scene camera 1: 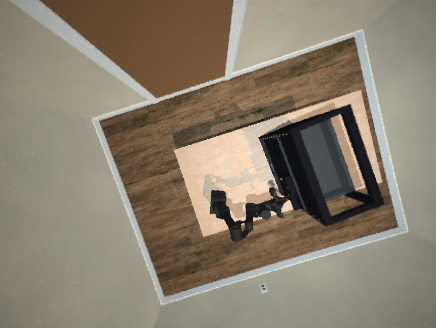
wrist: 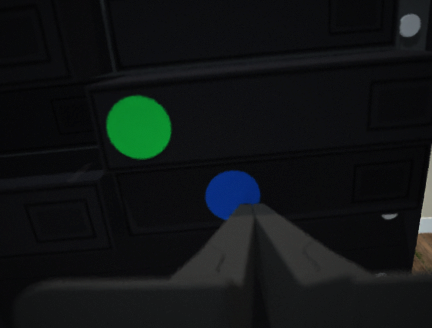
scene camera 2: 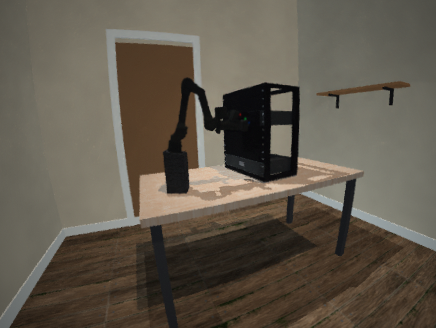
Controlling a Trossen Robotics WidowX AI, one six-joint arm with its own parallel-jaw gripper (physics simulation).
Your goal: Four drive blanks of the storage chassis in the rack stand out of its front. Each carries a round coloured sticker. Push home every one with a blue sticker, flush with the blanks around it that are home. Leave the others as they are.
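Observation:
In the wrist view, the blank with the blue sticker (wrist: 233, 192) (scene camera 2: 249, 123) lies directly below the blank with the green sticker (wrist: 139, 127) (scene camera 2: 245, 119) (scene camera 1: 288, 196). The green one stands out; the blue one's face looks set further back than it. Whether the blue one is flush with its neighbours I cannot tell. My gripper (wrist: 251, 215) is shut and empty, its tips over the lower right edge of the blue sticker; contact is unclear. A red sticker (scene camera 1: 287, 188) (scene camera 2: 240, 115) and a yellow sticker (scene camera 1: 281, 179) show on other blanks.
The black rack (scene camera 1: 312, 187) (scene camera 2: 266, 130) stands on the wooden table (scene camera 1: 192, 162) (scene camera 2: 200, 210). Beside the blue-stickered blank at left is another blank (wrist: 60, 215). Pale round screw heads (wrist: 410, 25) show at the right side. A wall shelf (scene camera 2: 365, 89) is beyond the rack.

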